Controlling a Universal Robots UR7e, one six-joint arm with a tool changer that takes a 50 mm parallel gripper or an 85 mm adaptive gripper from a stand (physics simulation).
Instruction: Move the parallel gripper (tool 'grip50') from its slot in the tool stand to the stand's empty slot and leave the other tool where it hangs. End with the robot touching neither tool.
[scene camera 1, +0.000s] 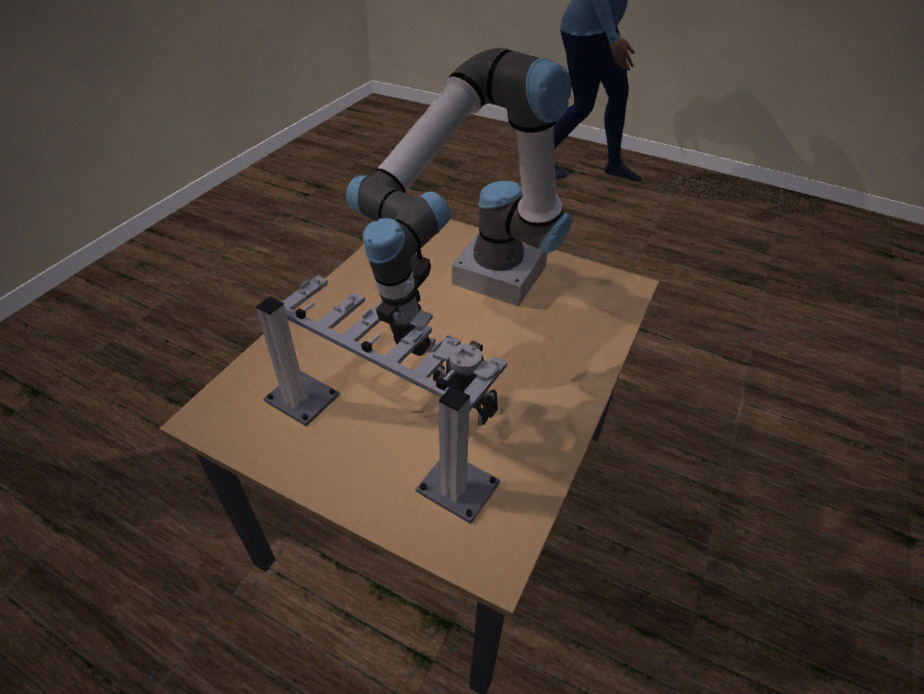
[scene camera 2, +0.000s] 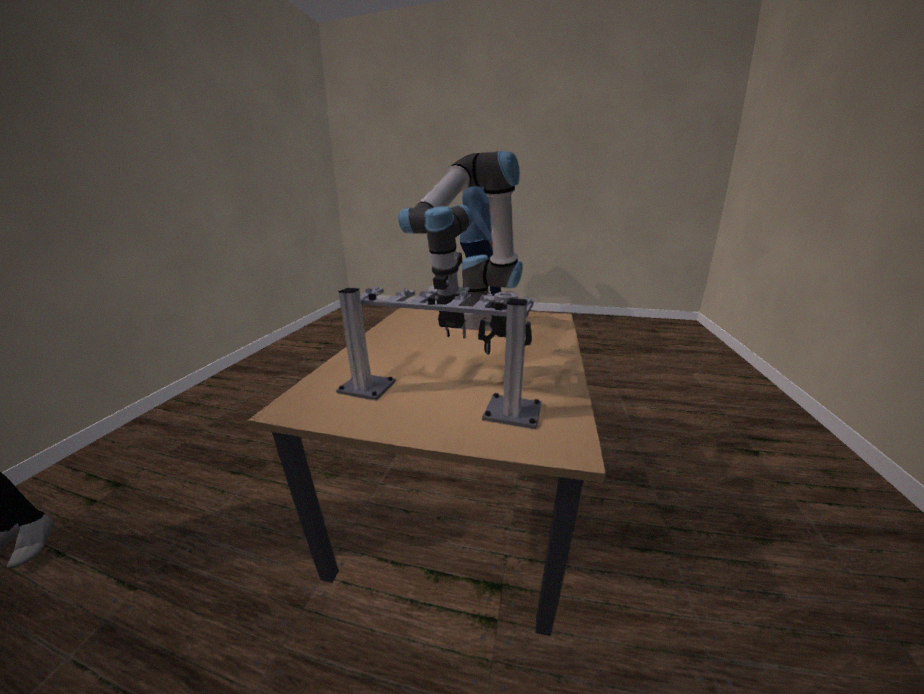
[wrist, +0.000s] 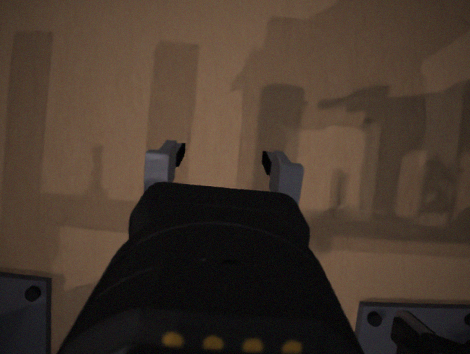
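Pixels of known places: arm's base, origin of its link: (scene camera 1: 498, 254).
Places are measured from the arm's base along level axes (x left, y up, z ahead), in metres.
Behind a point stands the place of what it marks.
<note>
The parallel gripper, my gripper (scene camera 1: 413, 340) (scene camera 2: 455, 330) (wrist: 223, 159), is on the arm's wrist, upright, fingers down, open and empty. It is at the middle slot of the tool stand (scene camera 1: 283, 358) @[x -0.315, y 0.100, z 0.677 m] (scene camera 2: 354, 336) @[x -0.324, y 0.107, z 0.680 m], between two prongs, with its fingers below the rail's height. I cannot tell whether its coupling touches the prongs. The slot at the stand's left end, in the scene camera 1 view, holds no tool. The adaptive gripper (scene camera 1: 464, 360) (scene camera 2: 498, 325) hangs in the slot at the right end, apart from the arm.
The stand's two posts stand on bolted foot plates (scene camera 1: 472, 489) @[x 0.152, y -0.069, z 0.759 m] (scene camera 2: 522, 410) @[x 0.144, y -0.069, z 0.764 m] (wrist: 25, 320) @[x -0.274, y -0.069, z 0.635 m] on the wooden table (scene camera 1: 336, 478) @[x -0.141, y -0.081, z 0.821 m] (scene camera 2: 440, 425) @[x -0.071, y -0.081, z 0.823 m]. The robot's base block (scene camera 1: 485, 283) @[x -0.009, y -0.036, z 0.105 m] stands behind the rail. A person in blue (scene camera 1: 590, 52) (scene camera 2: 476, 216) is behind the table. Another person's shoe (scene camera 2: 31, 537) shows at left.
</note>
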